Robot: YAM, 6 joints.
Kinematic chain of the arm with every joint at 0, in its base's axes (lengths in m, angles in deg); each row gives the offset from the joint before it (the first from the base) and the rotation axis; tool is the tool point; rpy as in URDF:
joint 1: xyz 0 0 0.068 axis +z
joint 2: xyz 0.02 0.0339 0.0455 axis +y
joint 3: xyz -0.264 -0.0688 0 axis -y
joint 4: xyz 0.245 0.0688 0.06 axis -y
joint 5: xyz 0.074 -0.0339 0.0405 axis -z
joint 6: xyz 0.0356 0 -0.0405 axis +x
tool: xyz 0 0 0 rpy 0 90 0
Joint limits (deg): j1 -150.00..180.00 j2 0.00..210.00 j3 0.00..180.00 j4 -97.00..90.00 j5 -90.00..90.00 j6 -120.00..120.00
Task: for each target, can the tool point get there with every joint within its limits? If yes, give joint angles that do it. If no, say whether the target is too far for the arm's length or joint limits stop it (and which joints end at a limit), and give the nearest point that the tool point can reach.
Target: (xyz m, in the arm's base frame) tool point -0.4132 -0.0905 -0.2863
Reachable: no: joint limits stop it (at a limit: joint 1) | nearest point -0.4132 -0.0356 -0.2863 | short by 0.055 m
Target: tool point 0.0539 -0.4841 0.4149
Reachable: yes | joints 98.55 17.08 130.57 53.72 -31.59 95.03
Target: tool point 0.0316 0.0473 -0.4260
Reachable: no: joint limits stop it (at a limit: joint 2) | nearest point 0.0525 0.0786 -0.3459 | short by 0.089 m
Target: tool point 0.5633 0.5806 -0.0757
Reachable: no: too far | nearest point 0.4377 0.4511 -0.0324 | short by 0.185 m
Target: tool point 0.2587 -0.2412 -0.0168
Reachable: yes | joints -47.81 146.92 82.65 -57.39 -56.47 13.75
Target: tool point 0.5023 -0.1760 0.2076
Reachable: yes | joints -22.77 138.25 99.46 55.07 -64.51 88.20
